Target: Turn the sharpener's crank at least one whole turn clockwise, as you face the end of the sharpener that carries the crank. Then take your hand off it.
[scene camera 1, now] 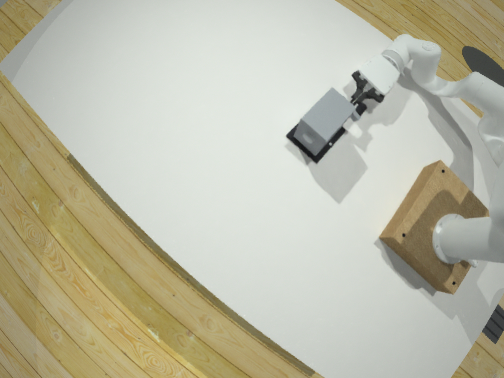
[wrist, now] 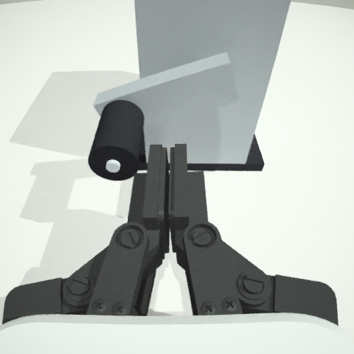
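Where they show: gripper, fingertip midpoint: (scene camera 1: 353, 102); arm's base, origin of the base link: (scene camera 1: 451, 238).
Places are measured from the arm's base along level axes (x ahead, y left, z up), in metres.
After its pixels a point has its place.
The sharpener (scene camera 1: 327, 116) {x 0.438, y 0.020, z 0.046 m} (wrist: 210, 30) is a grey block on a black base (wrist: 256, 155). Its light grey crank arm (wrist: 165, 77) slants down to the left in the wrist view, across the end that faces my gripper. The black crank handle (wrist: 117, 137) (scene camera 1: 361, 108) {x 0.393, y -0.088, z -0.005 m} sticks out from the arm's lower left end. My gripper (scene camera 1: 353, 102) {x 0.418, y -0.099, z -0.024 m} (wrist: 170, 166) is shut and empty. Its fingertips are just right of the handle in the wrist view, below the crank arm and close to the sharpener's end. Whether they touch the handle I cannot tell.
A wooden block (scene camera 1: 415, 240) {x 0.086, y 0.074, z 0.000 m} carries the robot's base at the right of the white table top (scene camera 1: 190, 125) {x 0.694, y 0.215, z -0.082 m}. The robot arm (scene camera 1: 425, 62) {x 0.337, y -0.331, z 0.033 m} reaches in from the right. A wooden floor (scene camera 1: 90, 260) lies beyond the table's edge.
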